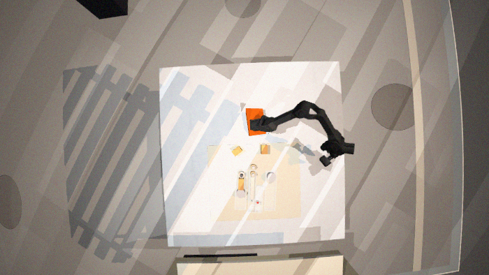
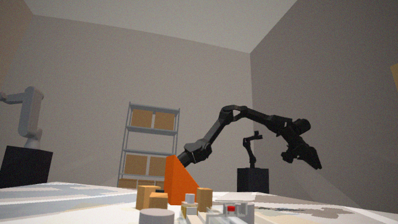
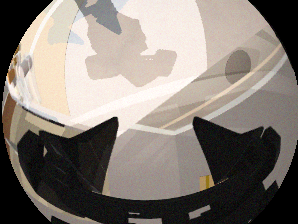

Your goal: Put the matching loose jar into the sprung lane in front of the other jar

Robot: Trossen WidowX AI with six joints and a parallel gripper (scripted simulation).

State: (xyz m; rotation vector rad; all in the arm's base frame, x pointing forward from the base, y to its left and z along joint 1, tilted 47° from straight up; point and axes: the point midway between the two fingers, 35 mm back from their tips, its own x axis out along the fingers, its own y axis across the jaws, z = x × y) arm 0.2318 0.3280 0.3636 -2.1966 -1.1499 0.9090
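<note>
My gripper tip is 600 mm to the left of the brown box, 130 mm short of it and 110 mm above it. Also, from my gripper tip: red mark (500 mm to the right, 260 mm ahead, 80 mm below).
</note>
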